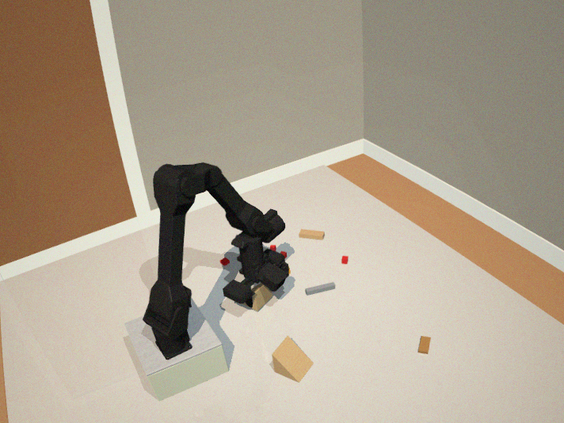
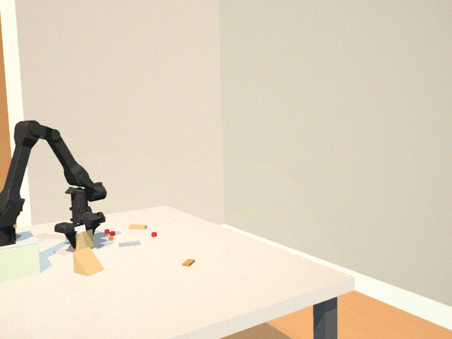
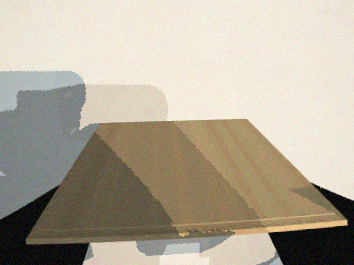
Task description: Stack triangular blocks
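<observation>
Right now the tan triangular block is 1 cm above my gripper tip. From my gripper tip the other things lie so: grey bar: 16 cm ahead, 6 cm to the right, 1 cm below; then orange cube: 13 cm ahead, 6 cm to the left, 1 cm below; then tan bar: 29 cm ahead, 14 cm to the left, 1 cm below.
</observation>
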